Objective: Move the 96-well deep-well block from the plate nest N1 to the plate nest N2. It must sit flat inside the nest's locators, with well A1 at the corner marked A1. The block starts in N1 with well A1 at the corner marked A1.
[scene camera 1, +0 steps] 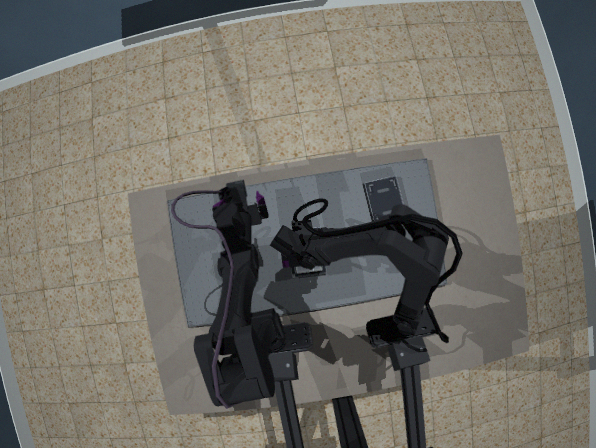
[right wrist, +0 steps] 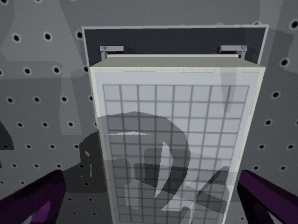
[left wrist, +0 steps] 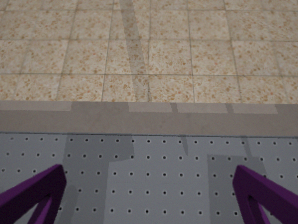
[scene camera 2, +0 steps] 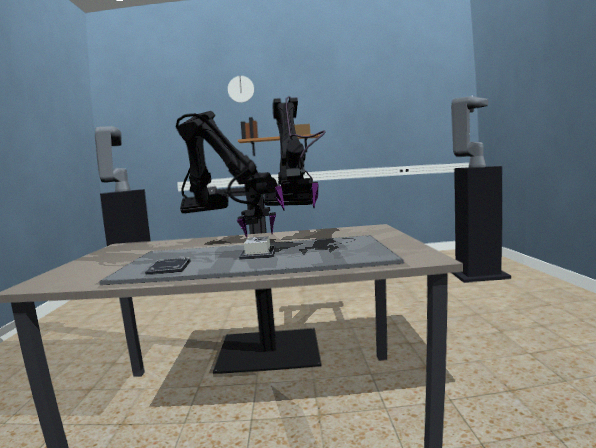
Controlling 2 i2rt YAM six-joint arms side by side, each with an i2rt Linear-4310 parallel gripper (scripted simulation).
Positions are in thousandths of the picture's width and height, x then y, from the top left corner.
Note:
In view: the left gripper (scene camera 1: 405, 436), the right gripper (right wrist: 508, 797) and a pale deep-well block (right wrist: 582, 569).
The left gripper shows as well in the left wrist view (left wrist: 502, 775) and in scene camera 2 (scene camera 2: 503, 465). The left wrist view does not show the pale deep-well block: it is out of frame.

